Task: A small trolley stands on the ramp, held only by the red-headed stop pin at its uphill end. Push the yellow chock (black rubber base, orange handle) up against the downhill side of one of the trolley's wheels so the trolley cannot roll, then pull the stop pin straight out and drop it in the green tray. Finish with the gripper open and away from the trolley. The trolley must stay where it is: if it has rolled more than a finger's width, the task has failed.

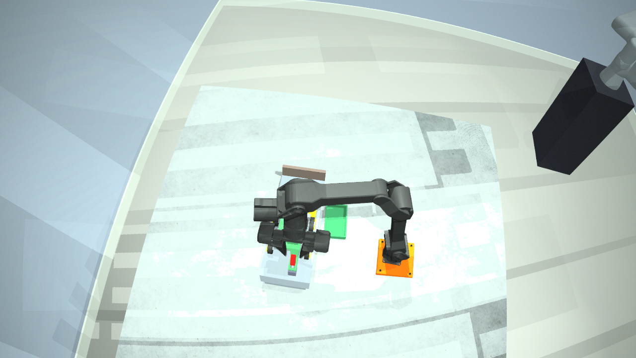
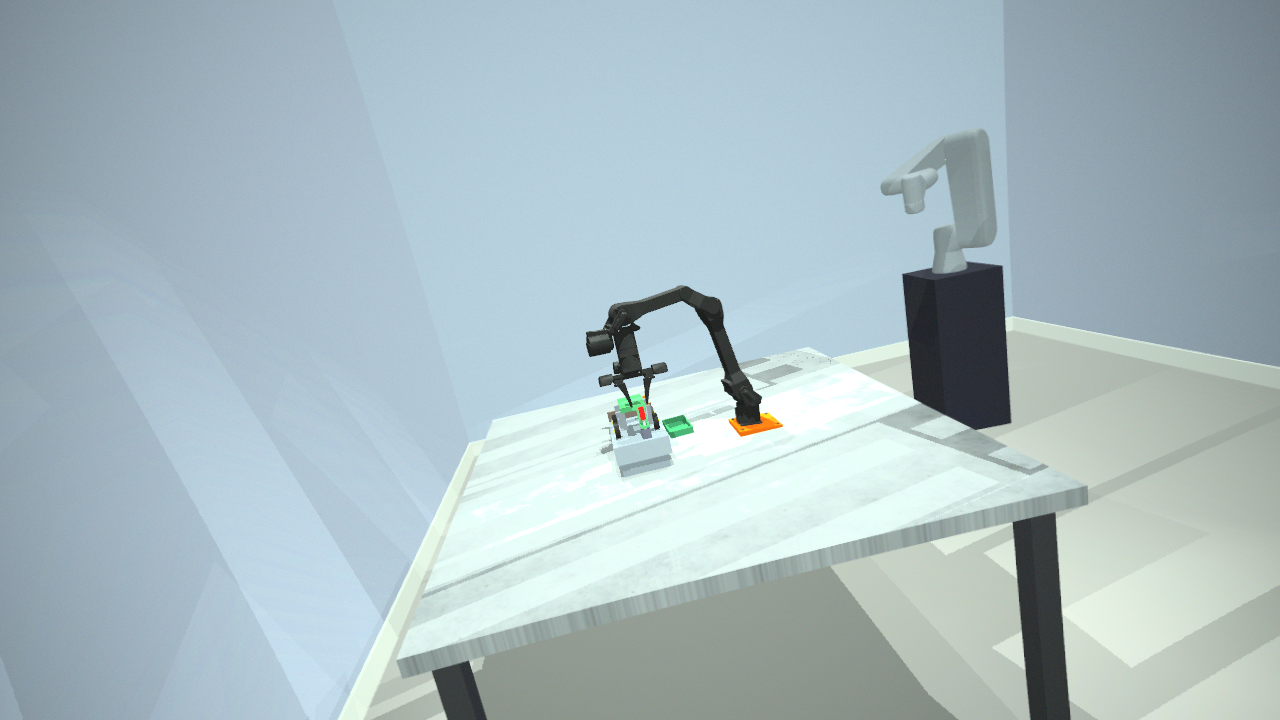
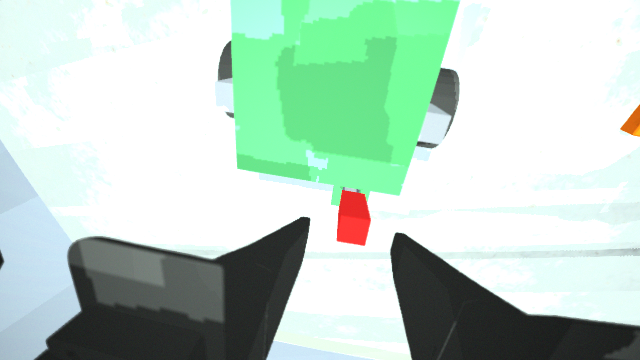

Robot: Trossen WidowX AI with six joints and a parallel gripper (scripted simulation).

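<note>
Now: gripper tip 40 mm above the red-headed stop pin and 10 mm to the right of it. The rest, counted from my gripper tip: yellow chock 190 mm to the right, 90 mm below, 20 mm behind; then green-topped trolley 90 mm to the right, 60 mm below, 30 mm ahead; then grey ramp block 120 mm below, 100 mm to the right, 30 mm ahead.
</note>
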